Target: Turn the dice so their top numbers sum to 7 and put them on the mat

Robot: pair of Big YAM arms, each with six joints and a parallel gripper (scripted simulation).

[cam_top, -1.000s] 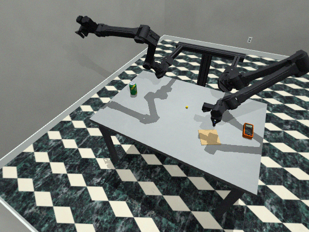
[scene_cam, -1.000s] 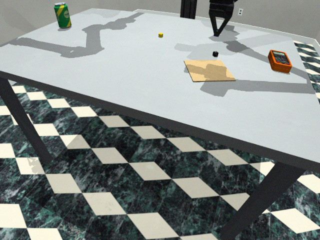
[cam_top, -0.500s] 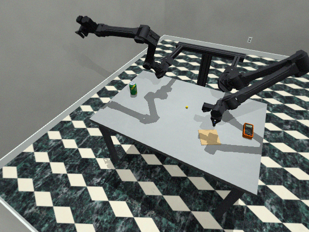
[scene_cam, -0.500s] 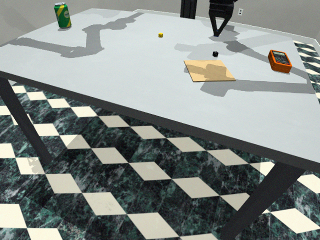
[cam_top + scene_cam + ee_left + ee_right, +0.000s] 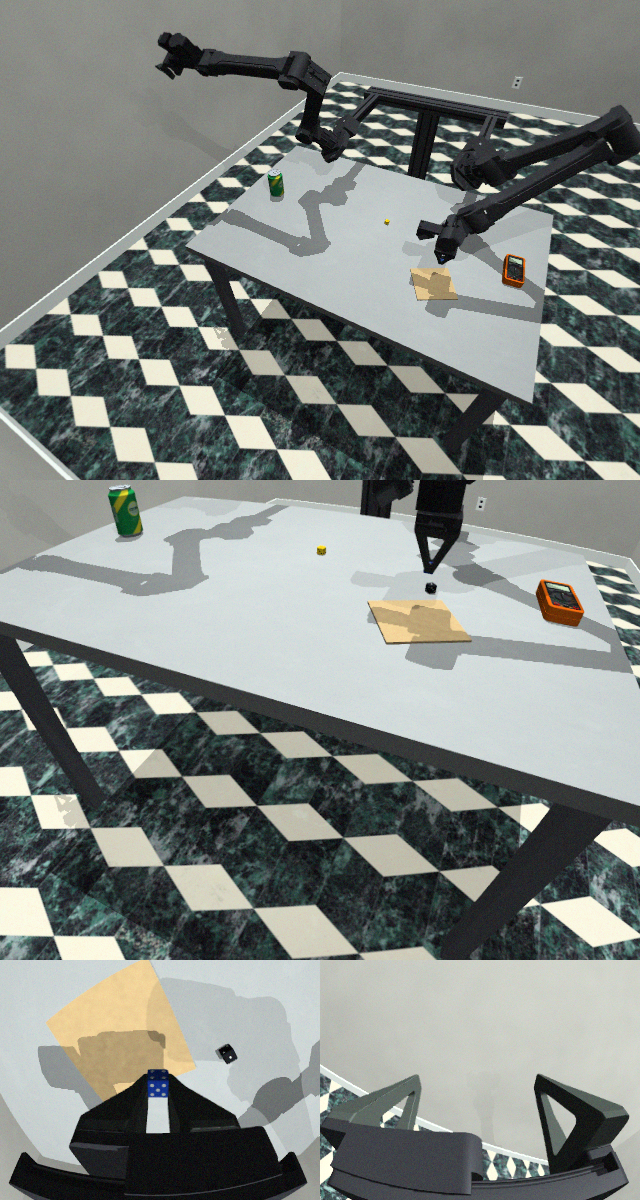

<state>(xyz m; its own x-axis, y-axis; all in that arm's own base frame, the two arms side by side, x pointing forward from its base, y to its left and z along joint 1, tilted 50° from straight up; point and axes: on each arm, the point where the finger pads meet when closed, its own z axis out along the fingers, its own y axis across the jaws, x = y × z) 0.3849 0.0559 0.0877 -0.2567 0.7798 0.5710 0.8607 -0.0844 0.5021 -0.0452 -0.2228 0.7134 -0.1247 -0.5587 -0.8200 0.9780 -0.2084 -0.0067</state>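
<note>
The tan mat is 4 cm ahead of my left hand, 1 cm to the right of it and 8 cm below it. Round my left hand: orange multimeter: 11 cm behind, 26 cm to the left, 6 cm below; black die: 8 cm behind, 1 cm to the left, 7 cm below; blue die: right at my left hand.
</note>
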